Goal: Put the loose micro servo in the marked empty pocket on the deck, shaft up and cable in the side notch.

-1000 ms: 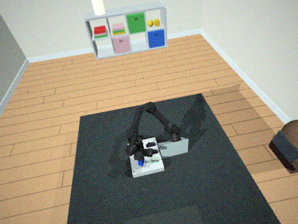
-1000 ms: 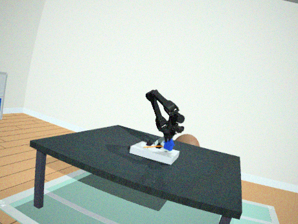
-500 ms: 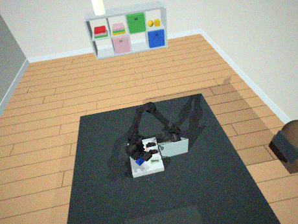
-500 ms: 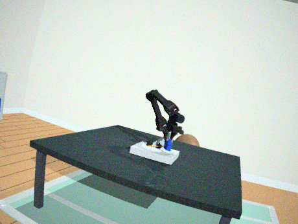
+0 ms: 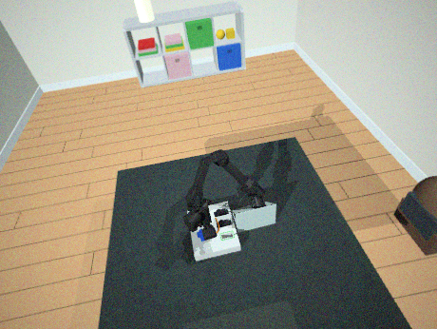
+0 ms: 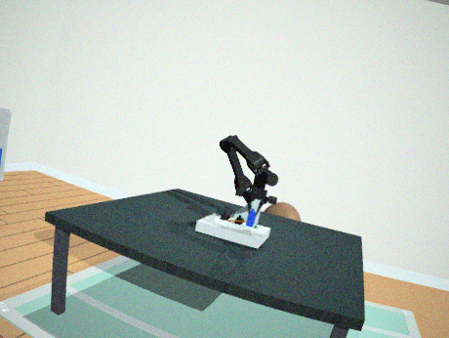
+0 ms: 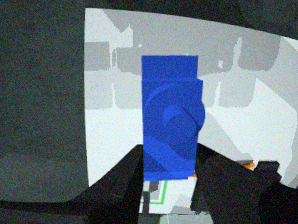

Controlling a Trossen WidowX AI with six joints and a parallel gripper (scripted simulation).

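My gripper tip is 10 mm short of the white deck, 70 mm to the left of it and 100 mm above it.
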